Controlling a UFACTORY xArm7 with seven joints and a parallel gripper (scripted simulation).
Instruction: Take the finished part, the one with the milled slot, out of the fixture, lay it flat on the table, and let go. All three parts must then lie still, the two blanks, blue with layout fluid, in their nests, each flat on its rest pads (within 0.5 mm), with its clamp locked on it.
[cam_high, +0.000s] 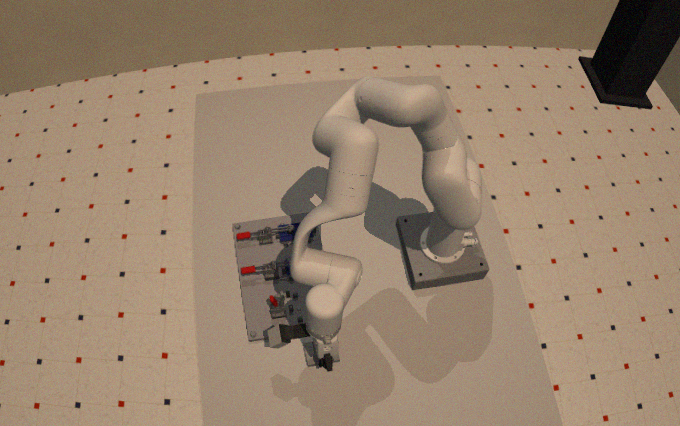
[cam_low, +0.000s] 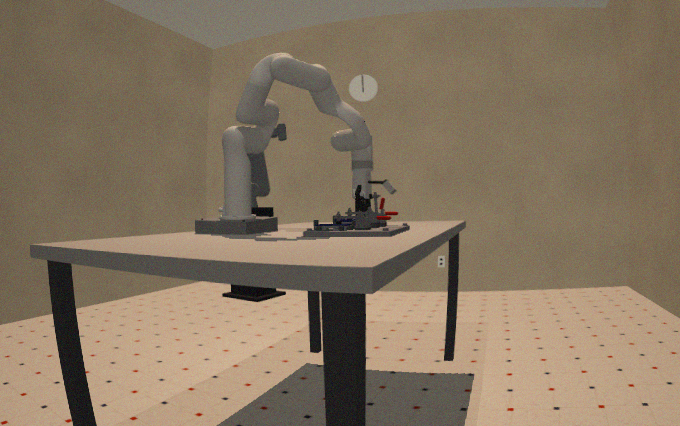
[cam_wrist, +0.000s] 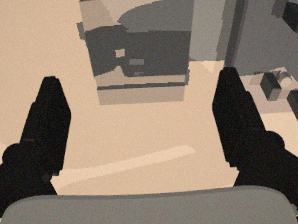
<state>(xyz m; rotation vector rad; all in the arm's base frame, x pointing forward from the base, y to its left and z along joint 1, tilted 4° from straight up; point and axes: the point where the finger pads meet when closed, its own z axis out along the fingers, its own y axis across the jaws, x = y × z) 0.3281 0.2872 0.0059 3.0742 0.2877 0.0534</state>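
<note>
The grey finished part lies 10 mm behind my hand and 40 mm below it. Also, from my hand: grey fixture plate 100 mm ahead, 220 mm to the right, 50 mm below.
</note>
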